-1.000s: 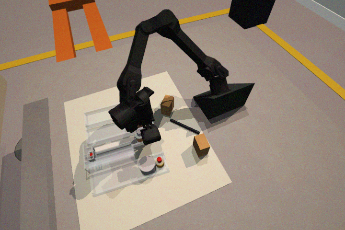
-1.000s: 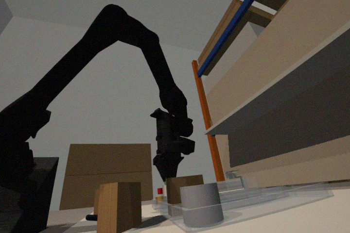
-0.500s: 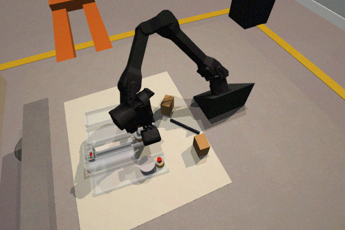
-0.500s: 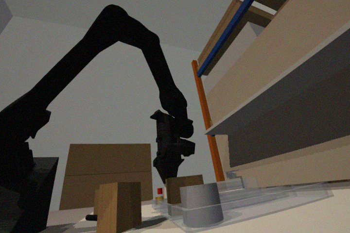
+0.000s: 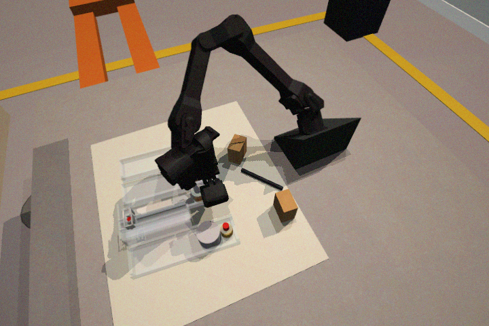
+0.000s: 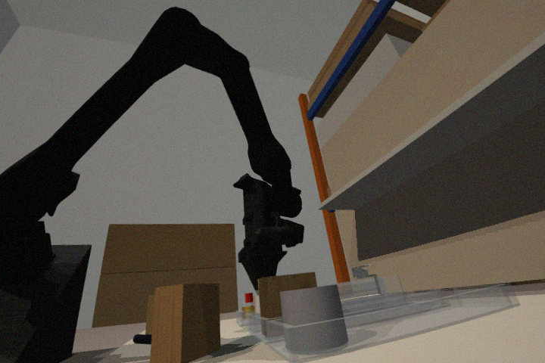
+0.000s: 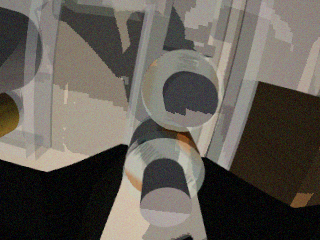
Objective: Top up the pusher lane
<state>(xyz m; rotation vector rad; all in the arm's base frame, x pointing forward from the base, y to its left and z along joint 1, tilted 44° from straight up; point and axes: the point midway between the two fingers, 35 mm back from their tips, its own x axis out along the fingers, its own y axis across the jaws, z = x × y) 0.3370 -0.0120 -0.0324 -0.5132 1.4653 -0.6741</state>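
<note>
Now: the cream mat 50 mm ahead of my gripper tip, 30 mm to the right of it and 40 mm below it. Round my gripper tip: red-lidded jar (10 mm ahead, 130 mm to the left, 10 mm below); clear pusher lane (140 mm ahead, 10 mm to the left, 20 mm below); black rod (160 mm behind, 20 mm to the left, 40 mm below).
</note>
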